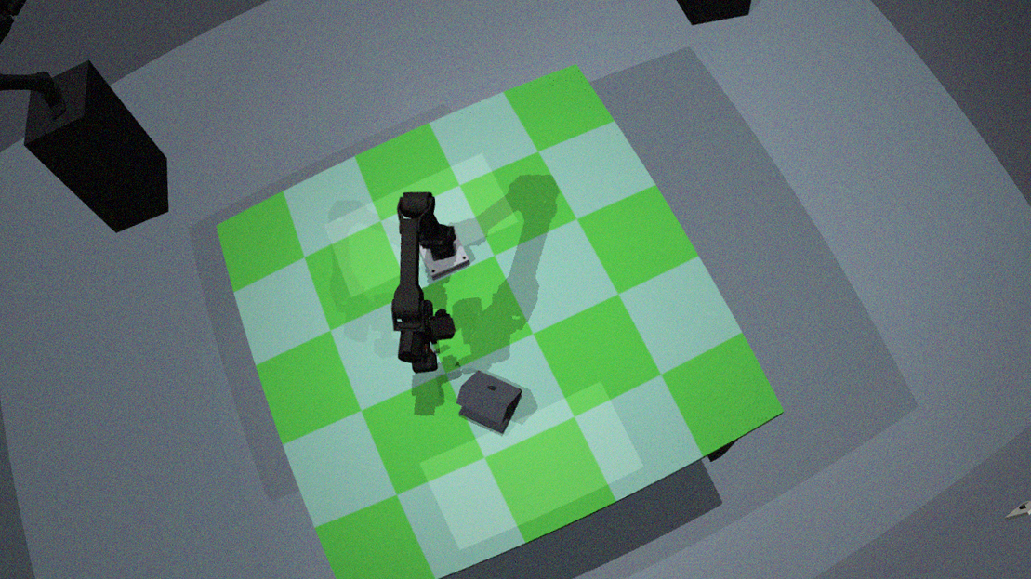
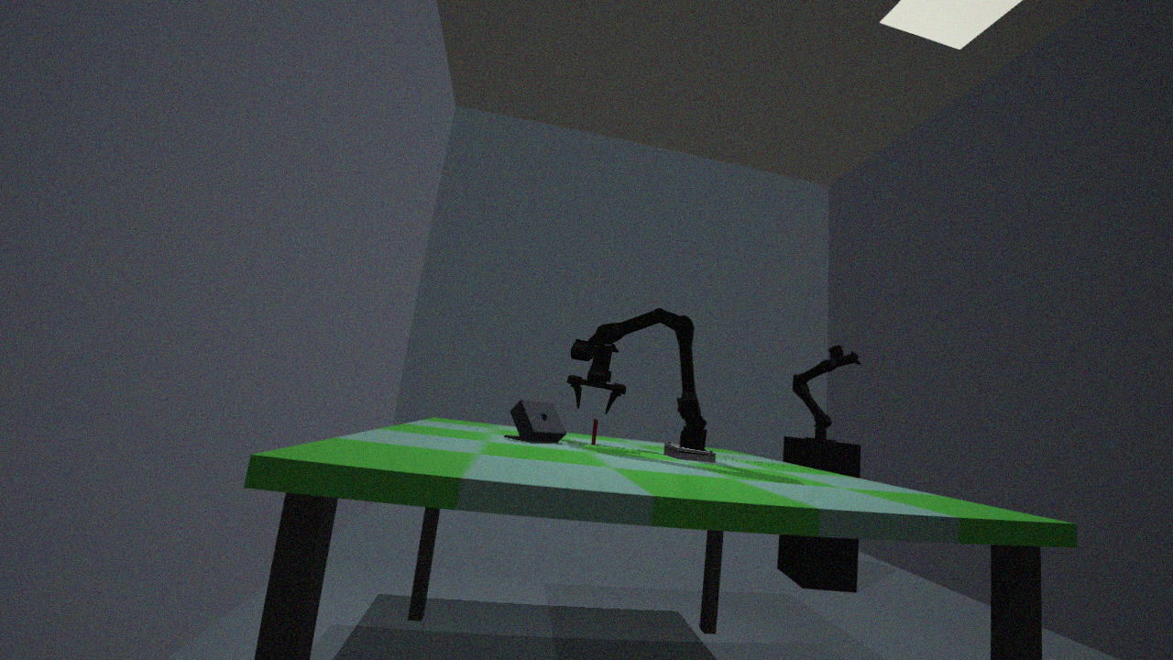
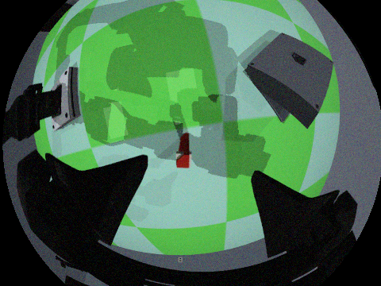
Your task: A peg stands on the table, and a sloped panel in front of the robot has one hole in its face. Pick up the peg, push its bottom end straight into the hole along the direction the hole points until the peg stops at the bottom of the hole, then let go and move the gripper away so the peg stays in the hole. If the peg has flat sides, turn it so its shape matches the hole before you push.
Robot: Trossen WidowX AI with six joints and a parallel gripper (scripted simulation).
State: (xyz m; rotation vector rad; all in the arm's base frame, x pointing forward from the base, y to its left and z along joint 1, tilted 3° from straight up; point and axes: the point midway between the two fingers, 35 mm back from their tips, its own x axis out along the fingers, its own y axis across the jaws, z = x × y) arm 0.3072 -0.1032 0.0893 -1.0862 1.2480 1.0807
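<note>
The red peg is 20 mm behind my gripper tip, 10 mm to the right of it and 50 mm below it. From my gripper tip the other things lie so: sloped panel 160 mm ahead, 120 mm to the left, 50 mm below.
</note>
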